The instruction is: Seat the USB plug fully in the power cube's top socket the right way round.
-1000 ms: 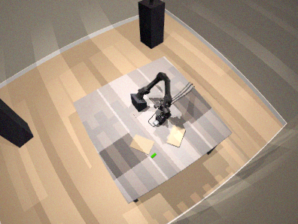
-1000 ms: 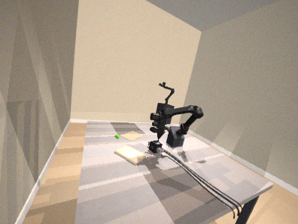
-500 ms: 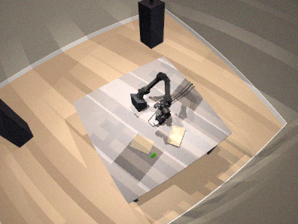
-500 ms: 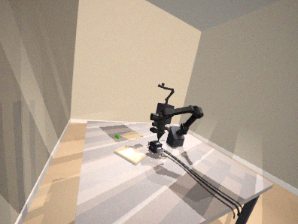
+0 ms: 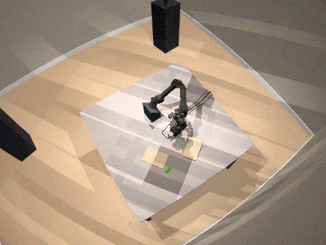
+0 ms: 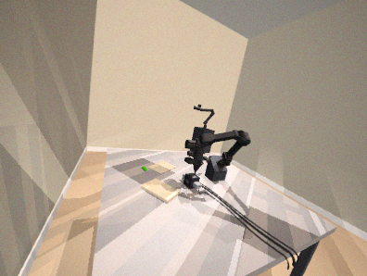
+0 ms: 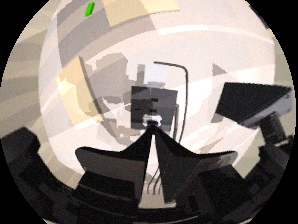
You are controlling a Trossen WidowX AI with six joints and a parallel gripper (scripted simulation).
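The USB plug lies 2 cm below my gripper tip. Also, from my gripper tip: green block (23 cm ahead, 32 cm to the right, 11 cm below); then pale socket (5 cm below).
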